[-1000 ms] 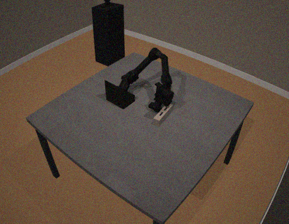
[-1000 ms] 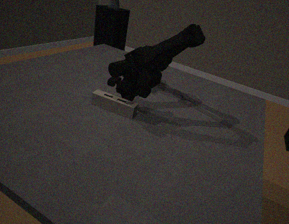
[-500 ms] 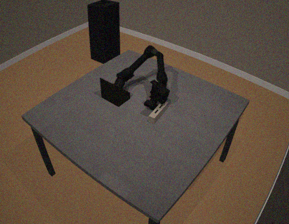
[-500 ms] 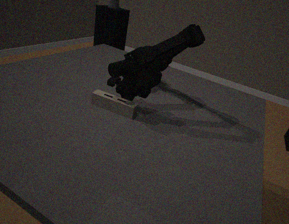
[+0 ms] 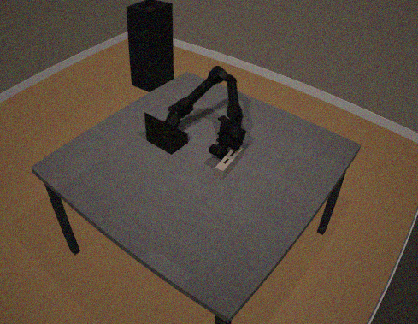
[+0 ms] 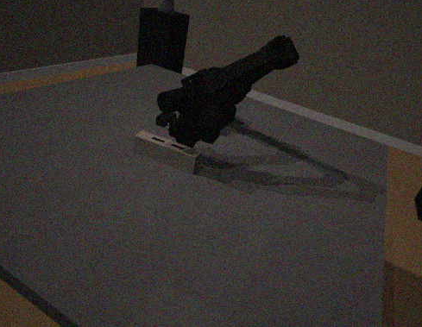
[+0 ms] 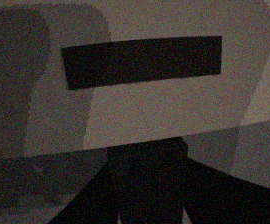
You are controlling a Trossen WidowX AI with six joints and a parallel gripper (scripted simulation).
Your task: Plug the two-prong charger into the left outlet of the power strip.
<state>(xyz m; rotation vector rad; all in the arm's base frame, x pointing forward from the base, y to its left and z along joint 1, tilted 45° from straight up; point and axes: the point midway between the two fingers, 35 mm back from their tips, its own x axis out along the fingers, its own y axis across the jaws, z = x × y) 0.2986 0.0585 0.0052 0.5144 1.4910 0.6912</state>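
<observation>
Right now my gripper tip is 2 cm short of the dark charger and 1 cm below it.
</observation>
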